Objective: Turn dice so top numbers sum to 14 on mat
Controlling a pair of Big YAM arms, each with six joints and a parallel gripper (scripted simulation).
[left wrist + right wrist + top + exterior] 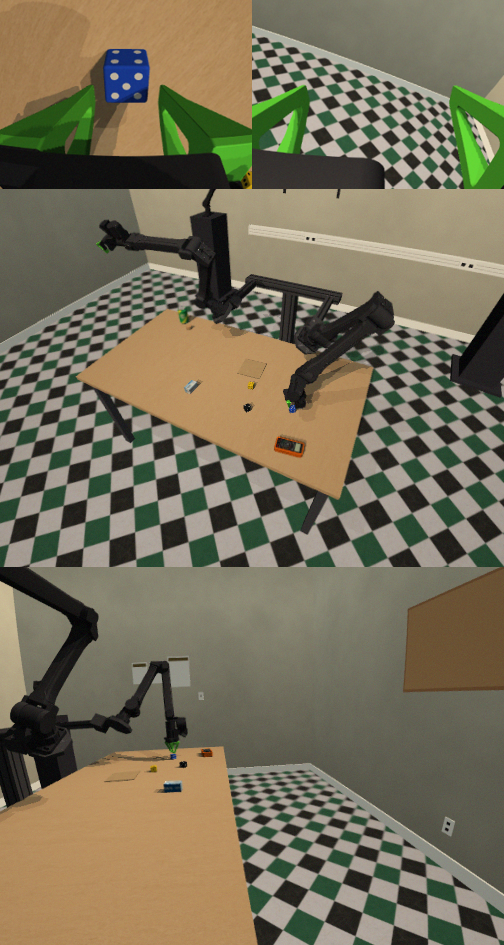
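Now: the blue die 30 mm below my left hand. Also, from my left hand: black die (200 mm to the right, 110 mm ahead, 30 mm below); then tan mat (340 mm to the right, 170 mm behind, 50 mm below); then yellow die (270 mm to the right, 40 mm behind, 30 mm below).
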